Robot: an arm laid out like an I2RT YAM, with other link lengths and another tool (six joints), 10 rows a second.
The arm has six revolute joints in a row. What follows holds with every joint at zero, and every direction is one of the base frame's.
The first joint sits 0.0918 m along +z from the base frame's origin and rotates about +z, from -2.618 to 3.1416 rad.
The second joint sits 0.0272 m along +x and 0.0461 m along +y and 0.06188 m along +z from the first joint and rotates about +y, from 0 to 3.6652 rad.
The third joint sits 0.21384 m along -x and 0.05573 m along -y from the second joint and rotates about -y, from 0 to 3.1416 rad.
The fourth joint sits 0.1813 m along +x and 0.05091 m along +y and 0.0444 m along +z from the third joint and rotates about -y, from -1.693 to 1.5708 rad.
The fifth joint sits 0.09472 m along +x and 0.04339 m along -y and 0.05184 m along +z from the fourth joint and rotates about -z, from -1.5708 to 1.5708 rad.
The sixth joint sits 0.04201 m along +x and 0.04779 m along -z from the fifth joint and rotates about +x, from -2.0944 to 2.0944 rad.
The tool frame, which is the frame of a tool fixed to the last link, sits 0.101 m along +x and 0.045 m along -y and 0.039 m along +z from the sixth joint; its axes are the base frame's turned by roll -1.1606, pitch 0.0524 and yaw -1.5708 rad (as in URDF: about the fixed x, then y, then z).
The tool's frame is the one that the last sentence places.
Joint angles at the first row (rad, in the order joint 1, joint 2, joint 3, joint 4, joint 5, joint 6):
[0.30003 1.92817 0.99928 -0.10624 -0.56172 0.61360]
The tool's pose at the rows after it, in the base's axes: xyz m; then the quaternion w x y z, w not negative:
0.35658, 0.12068, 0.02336, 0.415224, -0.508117, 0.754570, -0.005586
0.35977, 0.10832, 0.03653, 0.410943, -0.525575, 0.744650, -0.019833
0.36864, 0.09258, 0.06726, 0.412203, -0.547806, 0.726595, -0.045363
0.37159, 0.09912, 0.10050, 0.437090, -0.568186, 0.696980, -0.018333
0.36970, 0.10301, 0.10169, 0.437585, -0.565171, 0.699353, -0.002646
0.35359, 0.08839, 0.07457, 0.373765, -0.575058, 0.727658, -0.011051
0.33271, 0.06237, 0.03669, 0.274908, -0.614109, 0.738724, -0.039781
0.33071, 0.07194, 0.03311, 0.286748, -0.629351, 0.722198, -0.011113
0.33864, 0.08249, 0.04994, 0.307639, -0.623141, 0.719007, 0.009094
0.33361, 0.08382, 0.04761, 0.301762, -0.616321, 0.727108, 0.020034
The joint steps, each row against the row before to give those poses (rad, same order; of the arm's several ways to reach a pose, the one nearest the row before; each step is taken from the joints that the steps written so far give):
[-0.00686 -0.00074 0.00154 -0.03051 0.07477 -0.00648]
[-0.03054 -0.03587 0.04731 -0.11486 0.01220 -0.07784]
[-0.03891 -0.05916 0.10410 -0.18079 0.02594 -0.10223]
[-0.02250 -0.04345 0.11296 -0.16100 -0.08392 -0.09117]
[0.00002 0.00493 0.01751 -0.02249 -0.02861 0.00727]
[0.00035 0.04808 -0.00188 -0.07212 0.07438 -0.00194]
[0.00002 0.09611 -0.00003 -0.08353 0.14802 -0.06102]
[-0.00039 0.01490 0.00233 -0.00803 -0.05570 -0.05684]
[0.00039 -0.00267 0.08313 -0.06710 -0.05684 0.00077]
[0.00114 0.00264 -0.00305 -0.01034 -0.01564 0.01830]

